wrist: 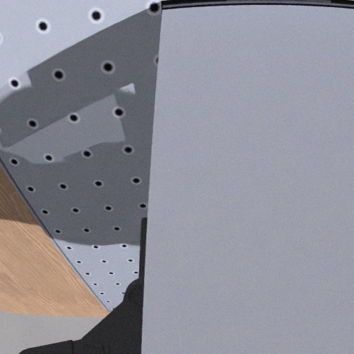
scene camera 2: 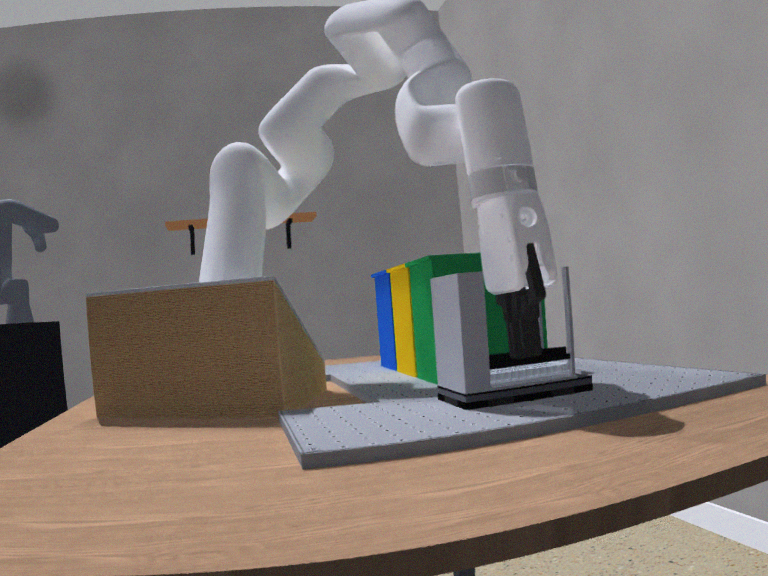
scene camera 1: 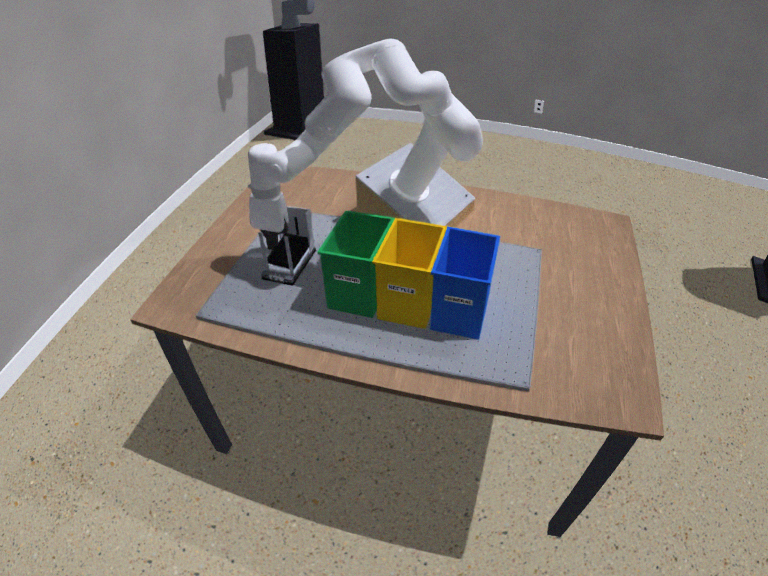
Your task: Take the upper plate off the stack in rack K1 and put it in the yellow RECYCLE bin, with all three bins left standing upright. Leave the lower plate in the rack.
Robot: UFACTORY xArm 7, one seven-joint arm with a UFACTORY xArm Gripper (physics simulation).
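Frame: origin at the arm's base, x left, y back, z up, level; millimetres.
Seen in the pictures: gripper, fingertip midpoint: (scene camera 2: 526, 357) (scene camera 1: 273, 247); arm's base at its link origin: (scene camera 2: 226, 322) (scene camera 1: 408, 186).
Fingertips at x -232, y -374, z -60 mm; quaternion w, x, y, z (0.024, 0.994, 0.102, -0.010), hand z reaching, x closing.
Offsets run from my fingertips to a thing's top centre. "spot": to the spot under its first point. Level surfaces: height alone.
Rack K1 {dx +48, dy +5, dz +95 mm} (scene camera 1: 303, 221) (scene camera 2: 460, 334) stands at the left of the pegboard in scene camera 1, with a tall grey panel and thin posts. A black plate top {spot: dx +58, dy +7, dz +0 mm} (scene camera 1: 290, 251) (scene camera 2: 558, 354) shows inside, above a pale ribbed layer {dx +46, dy +14, dz -14 mm} (scene camera 2: 534, 372); the seam between the plates is unclear. My gripper (scene camera 1: 271, 249) (scene camera 2: 526, 355) is shut and empty, fingers down at the rack. In the wrist view a large grey surface (wrist: 250, 175) hides most of the fingers. The yellow RECYCLE bin {dx +411, dy +32, dz +132 mm} (scene camera 1: 403, 308) (scene camera 2: 403, 322) stands upright, its visible inside empty.
The green bin {dx +283, dy +5, dz +132 mm} (scene camera 1: 350, 294) (scene camera 2: 424, 322) stands upright between rack and yellow bin. The blue bin {dx +540, dy +59, dz +132 mm} (scene camera 1: 459, 317) (scene camera 2: 384, 322) stands upright on the far side. All stand on the grey pegboard {dz -48 mm} (scene camera 1: 372, 347) (scene camera 2: 372, 427). The arm's wedge base (scene camera 1: 387, 170) (scene camera 2: 186, 359) is behind them.
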